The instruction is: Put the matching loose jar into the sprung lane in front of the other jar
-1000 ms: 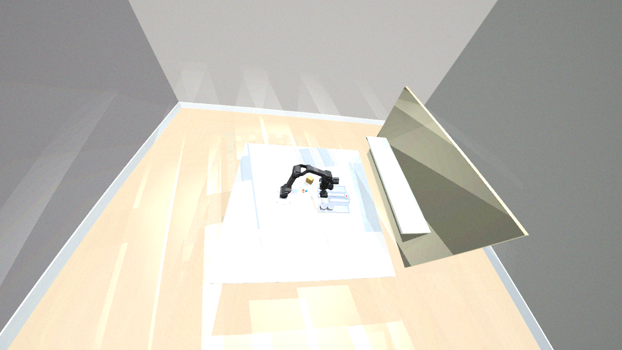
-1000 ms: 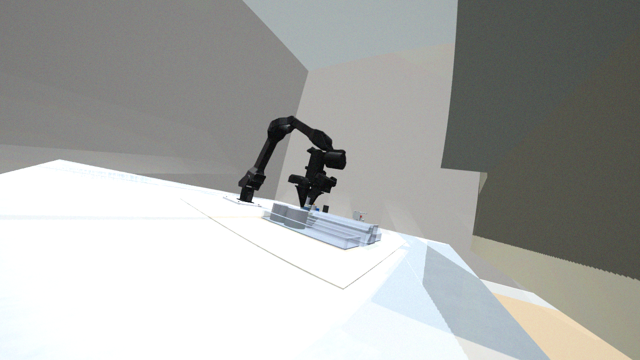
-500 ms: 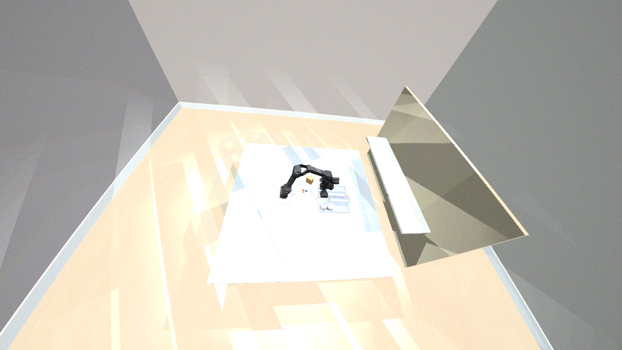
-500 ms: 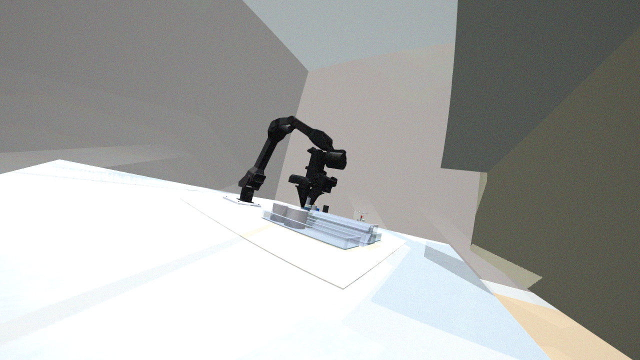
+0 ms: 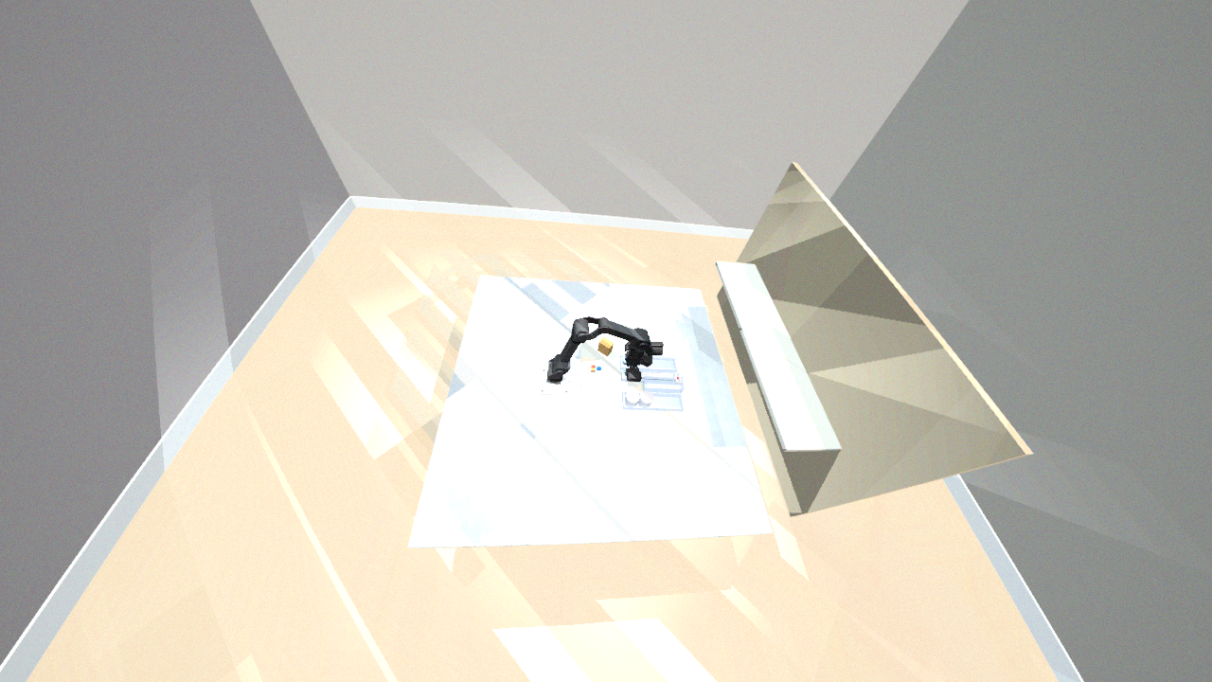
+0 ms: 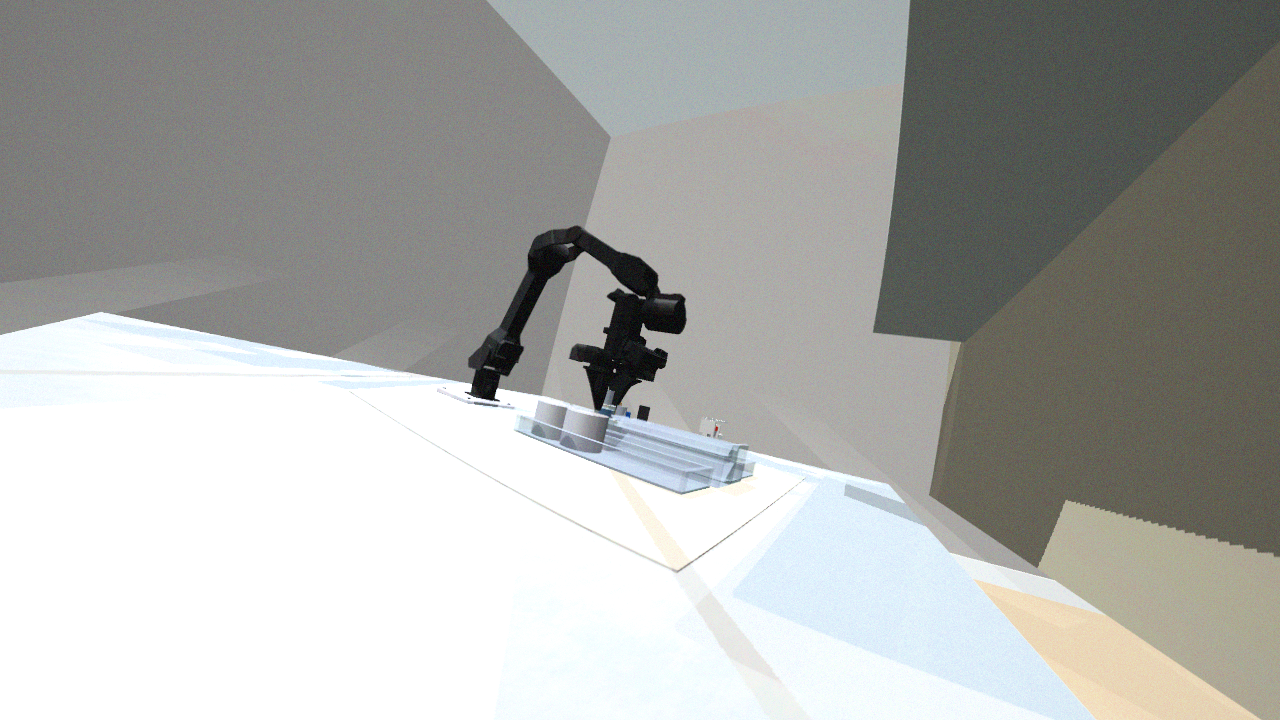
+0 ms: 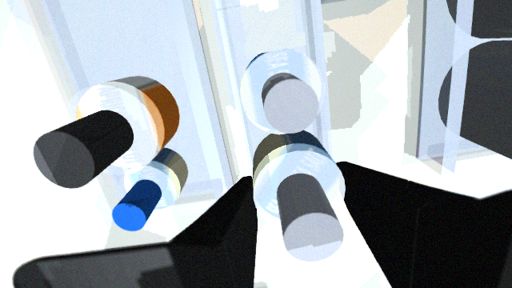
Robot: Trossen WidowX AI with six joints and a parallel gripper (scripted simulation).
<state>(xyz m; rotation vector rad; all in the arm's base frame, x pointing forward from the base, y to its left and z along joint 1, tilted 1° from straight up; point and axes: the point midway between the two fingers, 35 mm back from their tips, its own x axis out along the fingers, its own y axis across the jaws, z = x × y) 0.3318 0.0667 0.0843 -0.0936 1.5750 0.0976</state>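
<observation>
My gripper tip is 14 cm short of the clear rack, 3 cm above it and 1 cm to the left of it. Also, from my gripper tip: brown box 13 cm to the left, 12 cm behind, 2 cm below; white shelf 50 cm ahead, 32 cm above, 6 cm to the left.
</observation>
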